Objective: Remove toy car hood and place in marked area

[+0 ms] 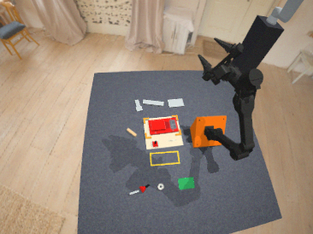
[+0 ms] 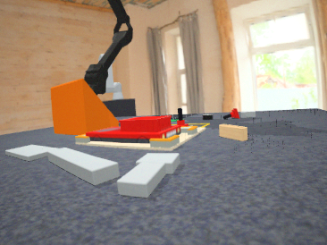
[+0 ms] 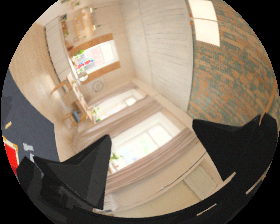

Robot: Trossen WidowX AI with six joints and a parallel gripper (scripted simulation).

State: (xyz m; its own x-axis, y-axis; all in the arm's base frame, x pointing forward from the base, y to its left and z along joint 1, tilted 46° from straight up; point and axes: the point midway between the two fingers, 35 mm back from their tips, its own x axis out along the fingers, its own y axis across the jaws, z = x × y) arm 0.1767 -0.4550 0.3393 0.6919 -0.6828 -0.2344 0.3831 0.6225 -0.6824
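The red hood lies 64 cm below my gripper tip, 13 cm ahead of it and 2 cm to the left of it. From my gripper tip the other things lie so: cream baseplate (67 cm below, 11 cm ahead, 4 cm to the left); wooden block (67 cm below, 31 cm ahead, 5 cm to the left); green square (68 cm below, 41 cm to the left, 2 cm behind).
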